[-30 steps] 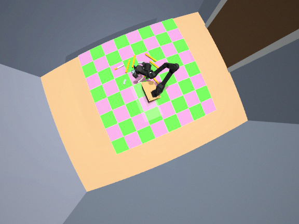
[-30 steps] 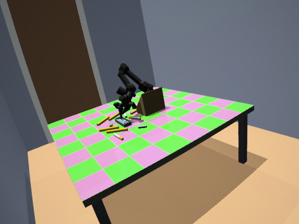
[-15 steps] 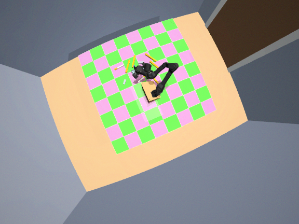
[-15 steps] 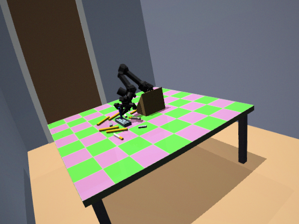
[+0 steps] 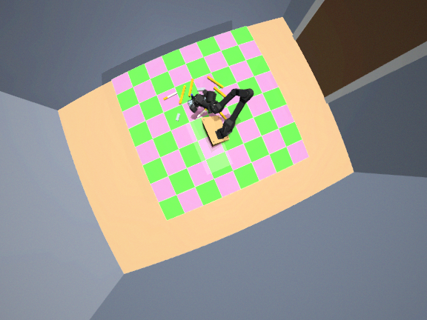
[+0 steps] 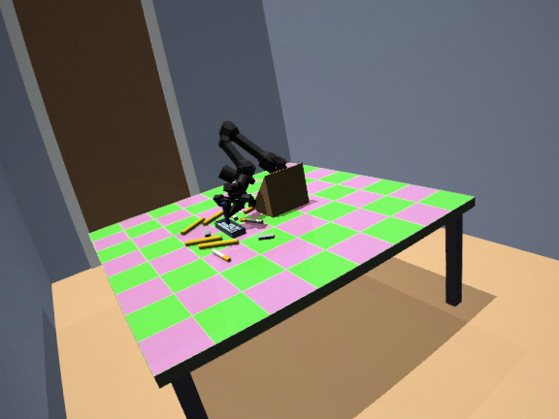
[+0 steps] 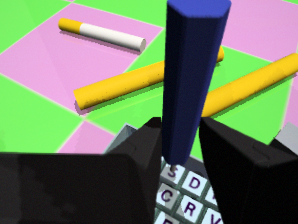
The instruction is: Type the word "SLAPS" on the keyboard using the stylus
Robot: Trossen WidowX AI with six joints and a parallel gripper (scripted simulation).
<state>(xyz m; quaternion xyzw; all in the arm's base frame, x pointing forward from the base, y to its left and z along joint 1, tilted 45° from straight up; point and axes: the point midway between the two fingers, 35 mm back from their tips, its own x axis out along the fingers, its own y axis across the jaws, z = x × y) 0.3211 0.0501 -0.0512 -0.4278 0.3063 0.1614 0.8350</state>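
The grey block lies 90 mm to the right of my gripper tip, 70 mm below it and 70 mm ahead of it. Also, from my gripper tip: blue stylus 20 mm below.
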